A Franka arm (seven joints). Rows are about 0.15 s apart.
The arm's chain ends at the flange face. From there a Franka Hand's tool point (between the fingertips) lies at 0.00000 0.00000 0.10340 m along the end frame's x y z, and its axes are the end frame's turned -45 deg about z.
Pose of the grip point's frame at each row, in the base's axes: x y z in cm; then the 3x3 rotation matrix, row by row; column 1 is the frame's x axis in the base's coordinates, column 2 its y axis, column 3 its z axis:
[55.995, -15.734, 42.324], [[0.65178, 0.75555, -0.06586], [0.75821, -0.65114, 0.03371], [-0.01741, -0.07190, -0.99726]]
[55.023, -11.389, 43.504], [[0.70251, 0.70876, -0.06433], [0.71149, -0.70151, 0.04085], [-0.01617, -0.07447, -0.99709]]
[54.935, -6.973, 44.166], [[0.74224, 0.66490, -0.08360], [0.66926, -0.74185, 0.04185], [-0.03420, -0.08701, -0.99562]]
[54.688, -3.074, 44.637], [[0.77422, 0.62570, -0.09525], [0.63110, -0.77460, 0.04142], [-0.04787, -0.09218, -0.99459]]
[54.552, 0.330, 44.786], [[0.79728, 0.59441, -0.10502], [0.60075, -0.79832, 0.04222], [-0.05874, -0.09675, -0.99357]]
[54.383, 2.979, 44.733], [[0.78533, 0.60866, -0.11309], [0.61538, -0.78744, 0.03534], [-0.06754, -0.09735, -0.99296]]
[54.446, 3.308, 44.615], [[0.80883, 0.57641, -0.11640], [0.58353, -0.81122, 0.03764], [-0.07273, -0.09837, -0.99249]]
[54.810, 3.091, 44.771], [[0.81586, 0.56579, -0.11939], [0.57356, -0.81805, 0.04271], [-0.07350, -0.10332, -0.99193]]
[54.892, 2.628, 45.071], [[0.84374, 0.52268, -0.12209], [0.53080, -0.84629, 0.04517], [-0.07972, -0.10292, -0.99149]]
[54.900, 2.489, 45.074], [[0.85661, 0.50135, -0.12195], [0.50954, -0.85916, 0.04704], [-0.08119, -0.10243, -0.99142]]
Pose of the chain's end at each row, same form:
[56.676, -16.083, 52.636], [[0.99513, 0.07338, -0.06586], [0.07571, -0.99656, 0.03371], [-0.06315, -0.03853, -0.99726]]
[55.688, -11.811, 53.814], [[0.99792, 0.00442, -0.06433], [0.00706, -0.99914, 0.04085], [-0.06409, -0.04122, -0.99709]]
[55.799, -7.406, 54.461], [[0.99500, -0.05469, -0.08360], [-0.05133, -0.99781, 0.04185], [-0.08571, -0.03734, -0.99562]]
[55.673, -3.502, 54.921], [[0.98989, -0.10502, -0.09525], [-0.10147, -0.99398, 0.04142], [-0.09903, -0.03133, -0.99459]]
[55.638, -0.107, 55.060], [[0.98407, -0.14345, -0.10502], [-0.13970, -0.98929, 0.04222], [-0.10995, -0.02688, -0.99357]]
[55.552, 2.614, 55.000], [[0.98570, -0.12492, -0.11309], [-0.12166, -0.99194, 0.03534], [-0.11659, -0.02108, -0.99296]]
[55.650, 2.919, 54.877], [[0.97951, -0.16435, -0.11640], [-0.16100, -0.98624, 0.03764], [-0.12099, -0.01813, -0.99249]]
[56.044, 2.649, 55.028], [[0.97697, -0.17683, -0.11939], [-0.17288, -0.98402, 0.04271], [-0.12503, -0.02109, -0.99193]]
[56.154, 2.161, 55.323], [[0.96620, -0.22702, -0.12209], [-0.22309, -0.97375, 0.04517], [-0.12915, -0.01640, -0.99149]]
[56.161, 2.003, 55.325], [[0.96022, -0.25121, -0.12195], [-0.24722, -0.96782, 0.04704], [-0.12984, -0.01502, -0.99142]]

